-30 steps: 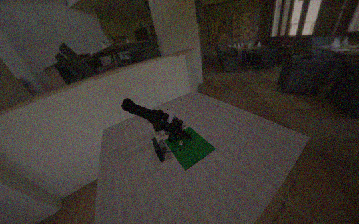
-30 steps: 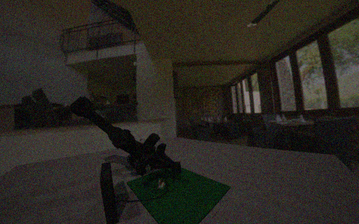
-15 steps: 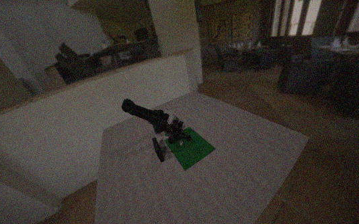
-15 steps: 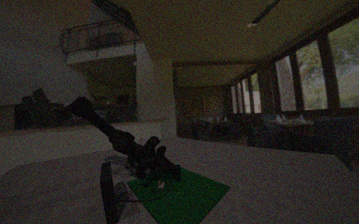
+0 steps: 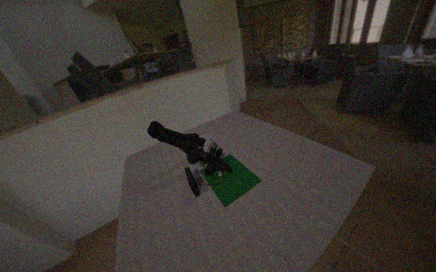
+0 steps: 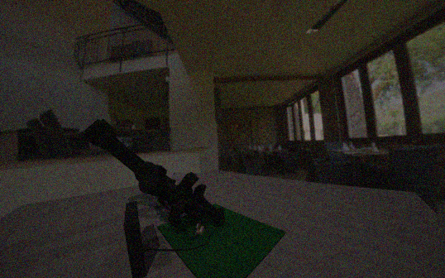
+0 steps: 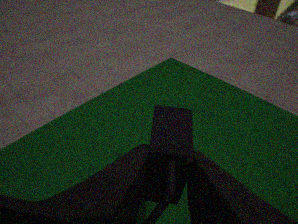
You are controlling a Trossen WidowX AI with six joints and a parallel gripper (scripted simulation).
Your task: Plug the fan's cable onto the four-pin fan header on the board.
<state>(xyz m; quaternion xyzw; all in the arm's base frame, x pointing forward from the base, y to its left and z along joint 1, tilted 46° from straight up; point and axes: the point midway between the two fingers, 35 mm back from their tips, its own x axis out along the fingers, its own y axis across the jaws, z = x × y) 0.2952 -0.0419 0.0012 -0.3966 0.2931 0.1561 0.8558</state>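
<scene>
Right now the green board is 7 cm below my gripper tip, 1 cm to the right of it and 1 cm ahead of it. Round my gripper tip: black fan 20 cm to the right, 5 cm behind, 1 cm above; then fan plug 1 cm below, 1 cm ahead.
</scene>
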